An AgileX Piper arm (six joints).
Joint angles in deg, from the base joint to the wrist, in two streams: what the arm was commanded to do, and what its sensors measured. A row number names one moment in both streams.
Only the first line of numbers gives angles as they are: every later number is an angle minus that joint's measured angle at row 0.
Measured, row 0:
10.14 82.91 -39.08 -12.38 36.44 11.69
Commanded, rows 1 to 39:
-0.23 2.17 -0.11 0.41 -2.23 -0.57
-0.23 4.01 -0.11 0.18 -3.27 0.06
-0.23 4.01 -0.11 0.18 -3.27 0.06
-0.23 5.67 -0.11 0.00 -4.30 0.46
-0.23 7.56 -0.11 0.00 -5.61 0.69
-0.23 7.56 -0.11 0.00 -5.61 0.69
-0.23 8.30 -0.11 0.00 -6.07 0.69
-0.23 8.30 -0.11 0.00 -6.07 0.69
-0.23 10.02 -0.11 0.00 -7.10 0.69
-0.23 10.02 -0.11 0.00 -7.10 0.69
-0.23 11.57 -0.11 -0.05 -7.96 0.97
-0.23 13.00 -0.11 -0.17 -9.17 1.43
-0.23 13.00 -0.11 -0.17 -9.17 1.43
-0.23 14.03 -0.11 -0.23 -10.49 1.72
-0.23 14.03 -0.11 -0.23 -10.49 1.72
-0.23 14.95 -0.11 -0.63 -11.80 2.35
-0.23 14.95 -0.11 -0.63 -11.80 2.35
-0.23 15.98 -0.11 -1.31 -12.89 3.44
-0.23 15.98 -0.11 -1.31 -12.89 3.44
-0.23 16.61 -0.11 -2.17 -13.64 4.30
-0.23 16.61 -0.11 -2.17 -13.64 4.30
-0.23 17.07 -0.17 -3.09 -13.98 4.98
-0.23 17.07 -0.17 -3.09 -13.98 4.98
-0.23 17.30 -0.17 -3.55 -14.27 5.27
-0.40 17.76 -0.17 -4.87 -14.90 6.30
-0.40 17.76 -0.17 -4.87 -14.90 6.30
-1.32 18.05 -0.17 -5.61 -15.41 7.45
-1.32 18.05 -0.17 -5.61 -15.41 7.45
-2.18 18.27 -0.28 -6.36 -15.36 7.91
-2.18 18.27 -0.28 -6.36 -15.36 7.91
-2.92 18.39 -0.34 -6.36 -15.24 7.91
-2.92 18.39 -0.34 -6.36 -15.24 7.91
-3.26 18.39 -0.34 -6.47 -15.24 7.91
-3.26 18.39 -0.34 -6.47 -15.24 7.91
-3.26 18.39 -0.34 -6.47 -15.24 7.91
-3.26 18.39 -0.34 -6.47 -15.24 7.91
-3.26 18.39 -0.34 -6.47 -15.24 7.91
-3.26 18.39 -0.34 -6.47 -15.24 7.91
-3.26 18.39 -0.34 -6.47 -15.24 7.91
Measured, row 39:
-2.86 17.93 -0.05 -5.90 -15.30 7.62
